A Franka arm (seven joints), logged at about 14 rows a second.
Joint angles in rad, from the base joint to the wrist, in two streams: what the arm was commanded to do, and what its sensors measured. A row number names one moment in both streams.
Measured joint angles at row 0:
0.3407 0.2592 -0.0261 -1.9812 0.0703 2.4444 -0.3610
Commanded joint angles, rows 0 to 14:
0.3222 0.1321 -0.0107 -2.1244 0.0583 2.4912 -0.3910
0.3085 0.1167 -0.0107 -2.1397 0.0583 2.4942 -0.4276
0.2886 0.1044 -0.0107 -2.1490 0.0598 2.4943 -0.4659
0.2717 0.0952 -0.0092 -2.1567 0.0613 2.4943 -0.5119
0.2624 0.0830 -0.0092 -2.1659 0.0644 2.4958 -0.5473
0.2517 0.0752 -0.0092 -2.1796 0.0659 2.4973 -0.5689
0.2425 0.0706 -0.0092 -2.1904 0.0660 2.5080 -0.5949
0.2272 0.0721 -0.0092 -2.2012 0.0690 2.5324 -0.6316
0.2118 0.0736 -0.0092 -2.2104 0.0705 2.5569 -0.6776
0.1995 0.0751 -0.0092 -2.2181 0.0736 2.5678 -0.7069
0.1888 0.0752 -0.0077 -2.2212 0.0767 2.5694 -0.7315
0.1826 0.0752 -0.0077 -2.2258 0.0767 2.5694 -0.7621
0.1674 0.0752 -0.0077 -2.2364 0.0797 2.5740 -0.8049
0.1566 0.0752 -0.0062 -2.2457 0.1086 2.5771 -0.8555
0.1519 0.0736 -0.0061 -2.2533 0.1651 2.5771 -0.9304
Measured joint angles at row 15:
0.1840 0.1063 -0.0254 -2.2082 0.0963 2.5611 -0.8155
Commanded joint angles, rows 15 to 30:
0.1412 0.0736 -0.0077 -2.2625 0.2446 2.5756 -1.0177
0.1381 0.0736 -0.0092 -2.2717 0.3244 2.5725 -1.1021
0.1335 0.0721 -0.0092 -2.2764 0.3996 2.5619 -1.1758
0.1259 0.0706 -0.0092 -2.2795 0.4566 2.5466 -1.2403
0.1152 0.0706 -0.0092 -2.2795 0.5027 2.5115 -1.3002
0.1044 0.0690 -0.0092 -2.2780 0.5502 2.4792 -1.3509
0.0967 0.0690 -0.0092 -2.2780 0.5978 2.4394 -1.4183
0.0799 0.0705 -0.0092 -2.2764 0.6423 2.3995 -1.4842
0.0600 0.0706 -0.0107 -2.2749 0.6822 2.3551 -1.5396
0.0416 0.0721 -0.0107 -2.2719 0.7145 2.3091 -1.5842
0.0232 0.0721 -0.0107 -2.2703 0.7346 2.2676 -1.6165
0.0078 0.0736 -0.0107 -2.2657 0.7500 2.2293 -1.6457
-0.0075 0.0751 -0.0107 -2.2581 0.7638 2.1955 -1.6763
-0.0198 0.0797 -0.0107 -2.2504 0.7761 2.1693 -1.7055
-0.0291 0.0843 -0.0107 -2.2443 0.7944 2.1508 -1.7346
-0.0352 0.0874 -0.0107 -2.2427 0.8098 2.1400 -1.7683
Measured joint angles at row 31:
-0.0048 0.1058 -0.0259 -2.2359 0.7549 2.1705 -1.6962
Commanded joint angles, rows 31 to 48:
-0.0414 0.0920 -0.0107 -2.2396 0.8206 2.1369 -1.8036
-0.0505 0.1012 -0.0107 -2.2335 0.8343 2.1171 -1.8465
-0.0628 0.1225 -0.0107 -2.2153 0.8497 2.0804 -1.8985
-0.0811 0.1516 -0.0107 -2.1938 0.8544 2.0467 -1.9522
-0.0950 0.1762 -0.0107 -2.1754 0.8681 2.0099 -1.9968
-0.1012 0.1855 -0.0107 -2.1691 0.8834 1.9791 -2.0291
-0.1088 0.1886 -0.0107 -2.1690 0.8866 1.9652 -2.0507
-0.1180 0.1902 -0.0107 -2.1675 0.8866 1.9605 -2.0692
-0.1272 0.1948 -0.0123 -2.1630 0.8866 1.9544 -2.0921
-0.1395 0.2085 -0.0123 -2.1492 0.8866 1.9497 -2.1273
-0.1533 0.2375 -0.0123 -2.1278 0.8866 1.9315 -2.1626
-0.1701 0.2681 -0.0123 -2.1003 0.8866 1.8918 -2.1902
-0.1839 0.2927 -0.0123 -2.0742 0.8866 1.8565 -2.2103
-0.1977 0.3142 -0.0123 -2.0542 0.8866 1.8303 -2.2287
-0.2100 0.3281 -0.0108 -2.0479 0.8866 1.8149 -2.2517
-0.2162 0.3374 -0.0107 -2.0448 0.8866 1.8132 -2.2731
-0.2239 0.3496 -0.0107 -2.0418 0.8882 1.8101 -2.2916
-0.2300 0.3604 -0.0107 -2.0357 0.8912 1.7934 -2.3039
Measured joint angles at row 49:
-0.2011 0.3277 -0.0260 -2.0673 0.8659 1.8285 -2.2645
